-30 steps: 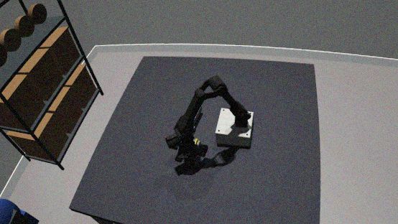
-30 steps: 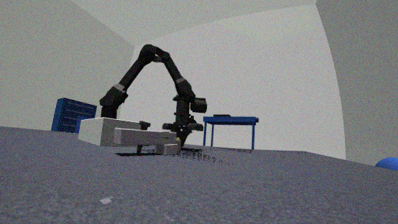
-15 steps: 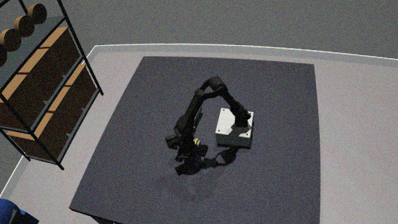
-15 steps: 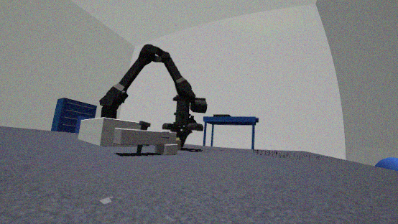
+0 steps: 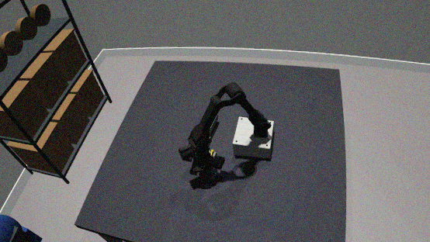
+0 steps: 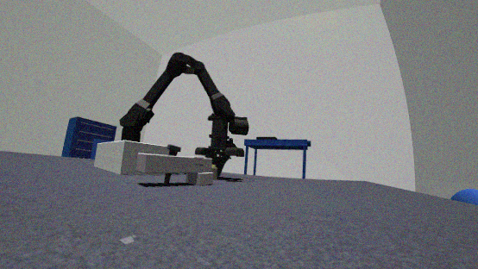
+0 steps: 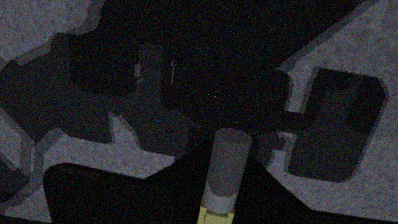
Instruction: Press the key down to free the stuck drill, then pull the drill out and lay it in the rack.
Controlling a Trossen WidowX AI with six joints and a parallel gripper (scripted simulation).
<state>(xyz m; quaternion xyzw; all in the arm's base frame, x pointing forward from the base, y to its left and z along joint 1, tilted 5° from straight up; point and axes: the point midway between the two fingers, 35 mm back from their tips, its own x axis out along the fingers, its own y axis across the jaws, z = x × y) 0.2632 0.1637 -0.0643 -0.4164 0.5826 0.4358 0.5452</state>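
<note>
Now: the drill 1 cm behind my gripper tip, 4 cm to the right of it and 3 cm above it. From my gripper tip the other things lie so: black key 26 cm to the right, 4 cm above; then tan block 2 cm behind, 5 cm to the right, 1 cm above.
</note>
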